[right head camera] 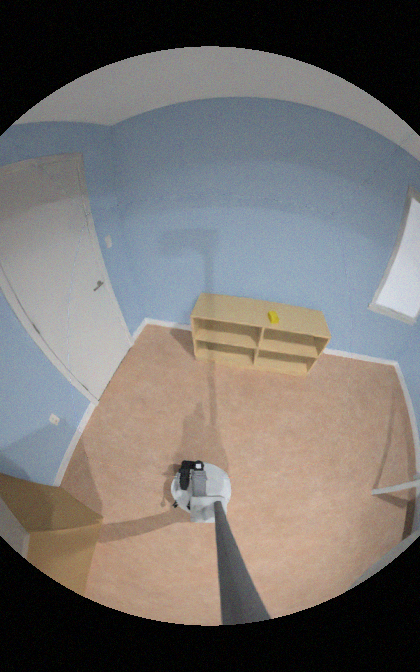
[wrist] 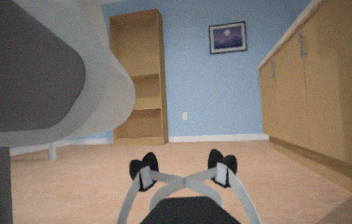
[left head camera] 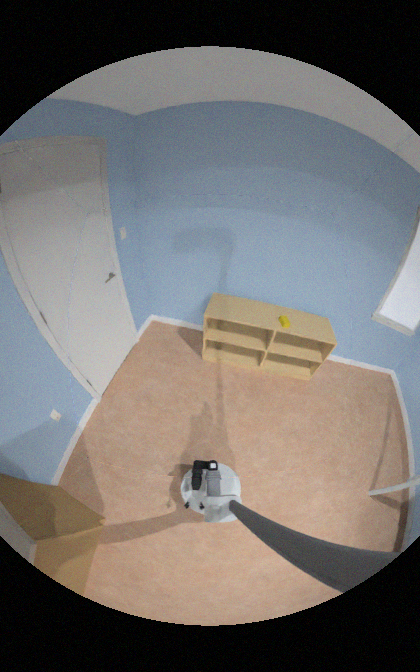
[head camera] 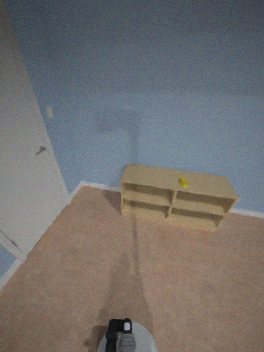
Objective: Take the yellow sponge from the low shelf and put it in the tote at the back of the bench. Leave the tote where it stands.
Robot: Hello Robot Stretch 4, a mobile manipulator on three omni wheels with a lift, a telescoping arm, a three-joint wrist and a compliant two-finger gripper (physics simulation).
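Frame: origin at the robot's base, x ahead, y left, z up, level; centimetres.
Seen in the pictures: gripper, fingertip midpoint: (wrist: pixel 182 163).
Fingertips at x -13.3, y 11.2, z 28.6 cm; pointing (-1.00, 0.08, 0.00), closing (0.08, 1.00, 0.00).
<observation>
A point is followed by its place in that frame.
The yellow sponge (head camera: pixel 184 182) {z 62.7, x 115.8, y -61.8 cm} (left head camera: pixel 284 321) (right head camera: pixel 273 317) lies on the top board of the low shelf (head camera: pixel 150 175) {z 58.3, x 134.4, y -29.0 cm} (left head camera: pixel 240 307) (right head camera: pixel 230 306), right of its middle. The low wooden shelf stands against the blue wall, across the floor from the robot. My gripper (wrist: pixel 182 163) {z 28.6, x -13.3, y 11.2 cm} (left head camera: pixel 194 505) (right head camera: pixel 182 505) is open, its two fingertips apart with nothing between them. It is close beside the robot's base, far from the sponge and facing away from the shelf. The tote does not show in these views, and I cannot make out the bench top.
A wooden cabinet (left head camera: pixel 65 565) (right head camera: pixel 62 555) (wrist: pixel 322 85) {z 46.4, x -81.7, y 86.8 cm} stands at the left rear. A white door (head camera: pixel 25 140) {z 103.8, x 128.1, y 90.2 cm} (left head camera: pixel 60 275) is left of the shelf. A light leg (left head camera: pixel 395 486) (right head camera: pixel 397 487) stands at the right. A tall bookcase (wrist: pixel 162 75) {z 100.2, x -301.8, y 12.2 cm} stands against the wall in the wrist view.
</observation>
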